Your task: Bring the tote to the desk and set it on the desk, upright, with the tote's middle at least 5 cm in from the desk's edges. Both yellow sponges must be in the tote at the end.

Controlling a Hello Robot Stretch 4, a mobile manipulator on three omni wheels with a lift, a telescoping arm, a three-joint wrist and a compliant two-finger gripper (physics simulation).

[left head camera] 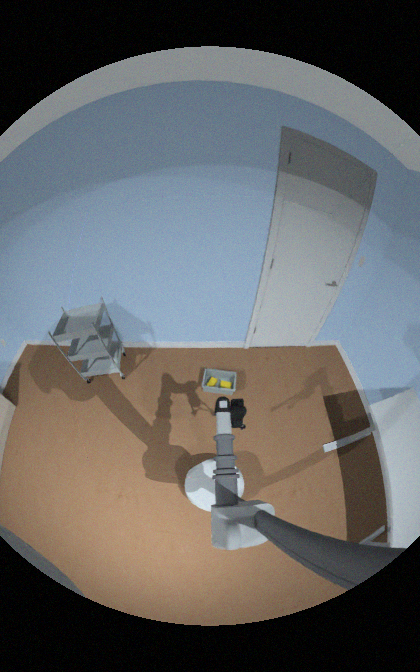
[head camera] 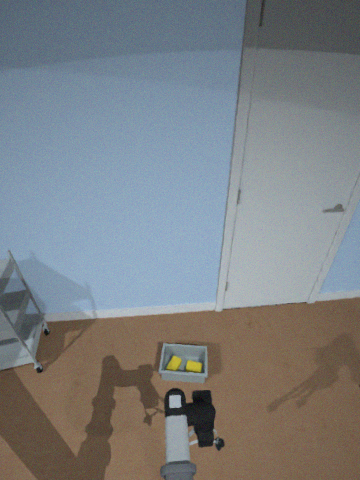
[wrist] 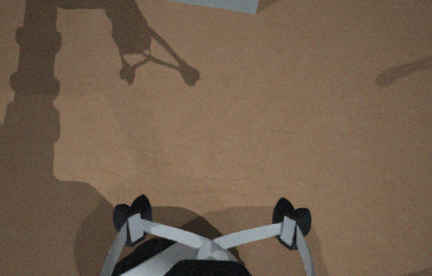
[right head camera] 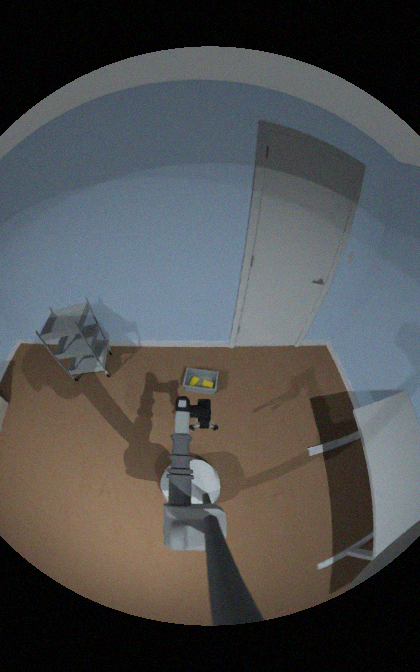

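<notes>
The grey tote stands upright on the floor near the wall. The left yellow sponge and the right yellow sponge lie inside it. A strip of the tote shows at the top of the wrist view. My gripper is open, its fingers wide apart with nothing between them. It points down above the floor, on the near side of the tote. The white desk stands at the right; part of it is cut off.
A grey three-shelf cart stands at the left by the wall. A closed door is behind the tote, to the right. The desk's legs reach out over the floor at the right.
</notes>
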